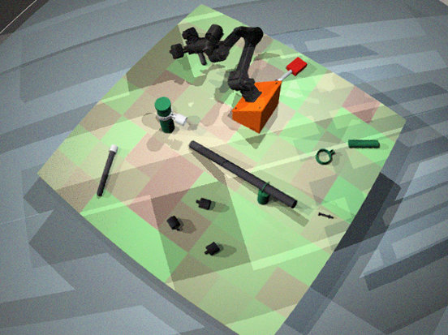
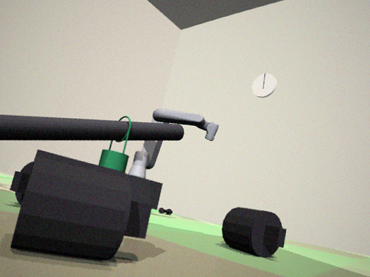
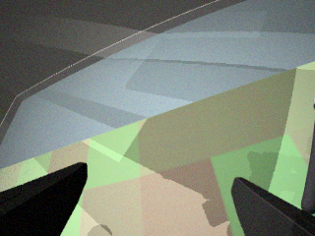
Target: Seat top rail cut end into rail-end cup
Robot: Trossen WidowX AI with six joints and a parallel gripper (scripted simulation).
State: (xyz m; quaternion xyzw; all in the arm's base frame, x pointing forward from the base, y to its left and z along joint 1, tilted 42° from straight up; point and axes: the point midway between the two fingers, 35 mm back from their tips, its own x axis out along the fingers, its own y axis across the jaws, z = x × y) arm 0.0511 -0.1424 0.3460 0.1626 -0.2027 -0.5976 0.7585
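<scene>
The pale rail-end cup lies 21 cm ahead of my gripper tip, 18 cm to the left of it and 14 cm below it. Round my gripper tip: green loop cap (24 cm ahead, 64 cm to the left, 16 cm below).
</scene>
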